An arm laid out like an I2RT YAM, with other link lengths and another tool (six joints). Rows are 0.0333 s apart.
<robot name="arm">
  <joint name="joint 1" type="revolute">
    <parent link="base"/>
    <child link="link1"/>
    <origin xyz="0 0 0.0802"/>
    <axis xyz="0 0 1"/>
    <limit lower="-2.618" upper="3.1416"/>
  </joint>
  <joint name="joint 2" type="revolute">
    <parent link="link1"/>
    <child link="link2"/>
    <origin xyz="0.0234 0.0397 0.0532"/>
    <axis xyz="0 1 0"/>
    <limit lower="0" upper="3.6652"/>
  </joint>
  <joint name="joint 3" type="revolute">
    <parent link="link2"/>
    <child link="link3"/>
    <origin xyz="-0.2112 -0.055 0"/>
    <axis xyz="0 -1 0"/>
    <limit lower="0" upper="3.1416"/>
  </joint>
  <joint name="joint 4" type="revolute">
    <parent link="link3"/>
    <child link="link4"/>
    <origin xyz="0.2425 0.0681 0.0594"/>
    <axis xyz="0 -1 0"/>
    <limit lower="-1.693" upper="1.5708"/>
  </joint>
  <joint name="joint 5" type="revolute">
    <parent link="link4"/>
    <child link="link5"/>
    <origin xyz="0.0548 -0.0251 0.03"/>
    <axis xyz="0 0 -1"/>
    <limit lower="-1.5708" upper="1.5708"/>
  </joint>
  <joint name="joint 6" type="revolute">
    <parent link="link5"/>
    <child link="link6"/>
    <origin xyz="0.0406 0 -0.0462"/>
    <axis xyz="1 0 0"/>
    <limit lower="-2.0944" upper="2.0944"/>
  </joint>
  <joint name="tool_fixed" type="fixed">
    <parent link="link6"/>
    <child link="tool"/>
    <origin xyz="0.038 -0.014 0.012" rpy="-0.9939 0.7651 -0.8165"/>
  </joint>
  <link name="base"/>
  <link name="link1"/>
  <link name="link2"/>
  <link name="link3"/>
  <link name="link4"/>
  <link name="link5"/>
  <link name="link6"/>
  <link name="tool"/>
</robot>
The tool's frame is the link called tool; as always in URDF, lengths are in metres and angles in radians.
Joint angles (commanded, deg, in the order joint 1, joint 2, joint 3, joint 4, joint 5, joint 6), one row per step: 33.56, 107.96, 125.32, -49.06, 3.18, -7.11; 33.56, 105.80, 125.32, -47.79, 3.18, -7.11; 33.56, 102.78, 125.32, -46.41, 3.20, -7.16; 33.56, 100.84, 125.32, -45.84, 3.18, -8.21; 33.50, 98.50, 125.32, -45.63, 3.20, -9.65; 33.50, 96.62, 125.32, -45.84, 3.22, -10.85; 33.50, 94.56, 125.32, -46.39, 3.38, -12.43; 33.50, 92.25, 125.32, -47.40, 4.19, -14.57; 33.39, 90.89, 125.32, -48.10, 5.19, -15.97; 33.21, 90.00, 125.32, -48.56, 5.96, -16.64; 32.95, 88.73, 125.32, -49.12, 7.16, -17.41
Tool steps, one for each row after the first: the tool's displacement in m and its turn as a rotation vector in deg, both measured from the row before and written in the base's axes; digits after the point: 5 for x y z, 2 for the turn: -0.00711, -0.00472, 0.01707, 1.90, -2.86, 0.00; -0.01136, -0.00756, 0.02262, 2.39, -3.69, 0.00; -0.00822, -0.00512, 0.01371, 0.56, -2.57, 0.42; -0.01057, -0.00709, 0.01511, 0.23, -2.81, 0.42; -0.00930, -0.00583, 0.01093, -0.07, -1.97, 0.35; -0.01064, -0.00682, 0.01090, -0.52, -2.04, 0.29; -0.01219, -0.00872, 0.01087, -1.26, -2.22, -0.23; -0.00677, -0.00640, 0.00592, -1.03, -1.33, -0.74; -0.00409, -0.00491, 0.00372, -0.49, -0.76, -0.77; -0.00586, -0.00717, 0.00533, -0.51, -1.07, -1.26
